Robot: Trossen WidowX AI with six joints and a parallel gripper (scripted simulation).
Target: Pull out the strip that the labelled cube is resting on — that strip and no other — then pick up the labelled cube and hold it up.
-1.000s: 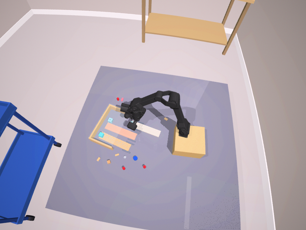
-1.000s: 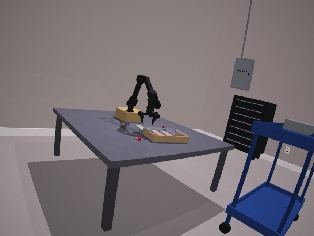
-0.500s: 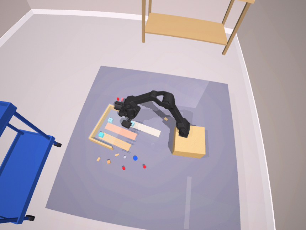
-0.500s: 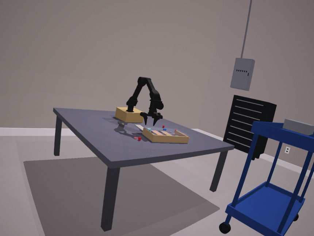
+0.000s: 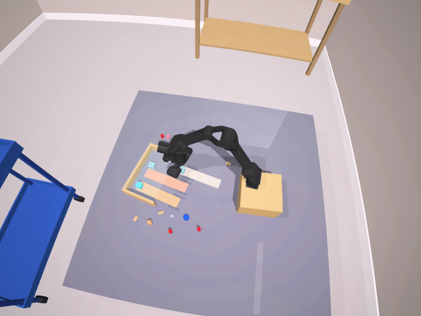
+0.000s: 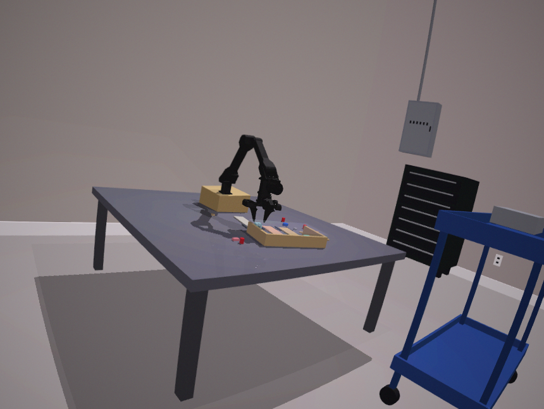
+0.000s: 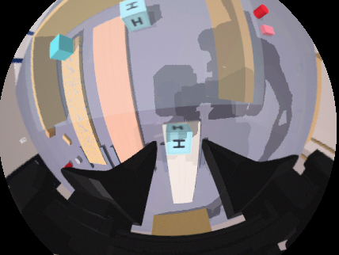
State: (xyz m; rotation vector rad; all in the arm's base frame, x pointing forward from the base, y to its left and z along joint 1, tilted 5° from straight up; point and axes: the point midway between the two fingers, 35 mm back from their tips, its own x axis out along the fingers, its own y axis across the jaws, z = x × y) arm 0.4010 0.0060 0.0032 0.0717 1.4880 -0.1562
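Now: the white strip 110 mm behind my gripper tip and 40 mm below it. Also, from my gripper tip: blue disc (110 mm behind, 250 mm to the left, 40 mm below).
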